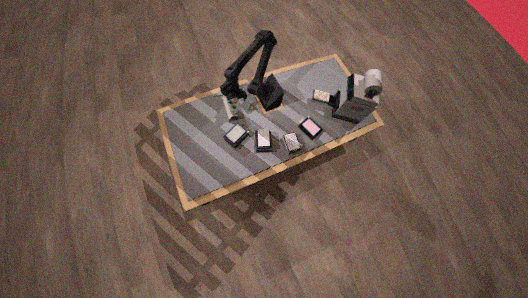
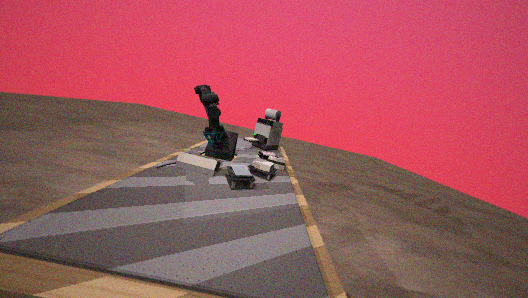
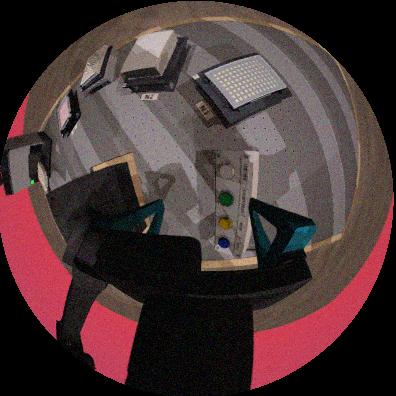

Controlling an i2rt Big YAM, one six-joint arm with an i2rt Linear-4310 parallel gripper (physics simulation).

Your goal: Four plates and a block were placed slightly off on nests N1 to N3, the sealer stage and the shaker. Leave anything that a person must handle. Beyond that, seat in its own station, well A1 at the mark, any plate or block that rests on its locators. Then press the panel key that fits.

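Note:
My gripper [image 3: 205,202] [image 2: 214,136] is open and empty above the panel [image 1: 230,109] [image 2: 197,163] [image 3: 254,172]. The panel has grey [image 3: 226,171], green [image 3: 226,198], yellow [image 3: 225,223] and blue [image 3: 223,242] keys. A pale welled plate [image 3: 246,80] [image 1: 236,133] [image 2: 242,171] lies on N1, looking turned against its nest. A tall beige piece [image 3: 149,55] [image 1: 263,137] [image 2: 263,166] is on N2. A silvery plate [image 3: 95,66] [image 1: 292,142] is on the shaker. A pink plate [image 3: 65,111] [image 1: 311,127] is on N3. A pale plate [image 1: 321,95] [image 3: 42,176] is at the sealer stage. Exact seating is unclear.
The dark and grey sealer [image 1: 354,109] [image 2: 270,134] [image 3: 19,162] stands at the far end, with a green light and a white roll [image 1: 373,80] [image 2: 272,114]. The arm's base [image 1: 270,95] [image 2: 221,146] stands between panel and sealer. Wooden strips edge the table.

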